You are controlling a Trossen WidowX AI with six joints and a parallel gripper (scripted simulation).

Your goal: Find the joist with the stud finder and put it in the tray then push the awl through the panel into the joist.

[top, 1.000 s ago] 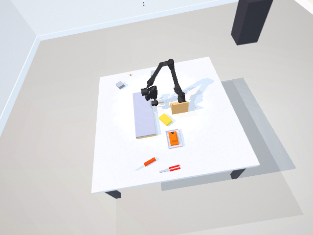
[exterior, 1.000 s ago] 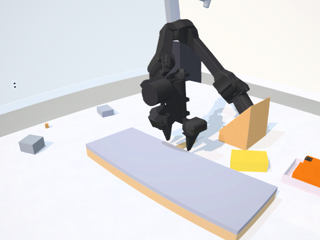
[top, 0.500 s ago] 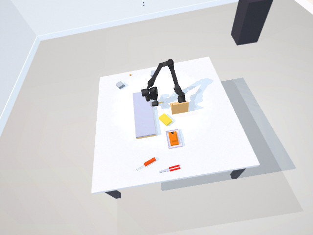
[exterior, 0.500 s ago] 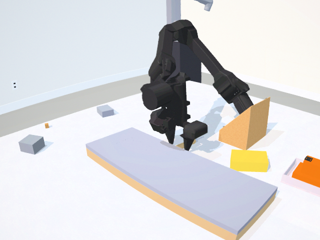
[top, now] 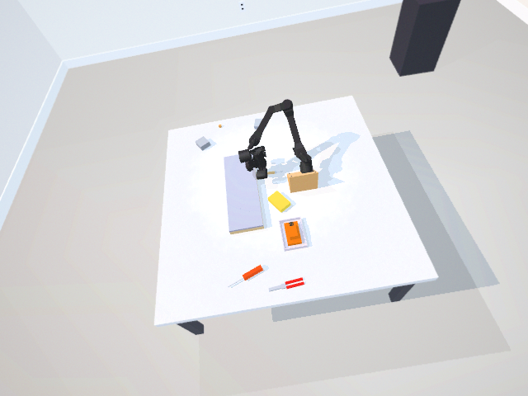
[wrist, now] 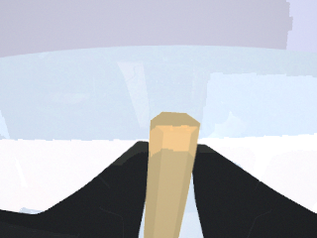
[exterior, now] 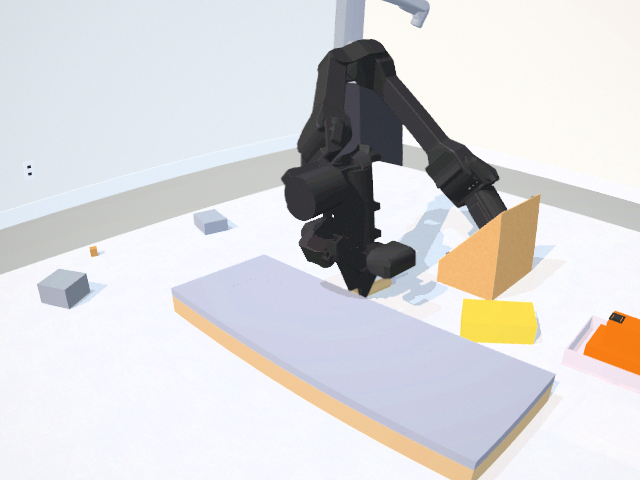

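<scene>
The awl is 60 mm behind my gripper tip. Round my gripper tip: orange stud finder (120 mm behind, 400 mm to the left, 50 mm above); then yellow block (70 mm behind, 210 mm to the left, 10 mm above); then pale pink tray (120 mm behind, 420 mm to the left, 10 mm above).
</scene>
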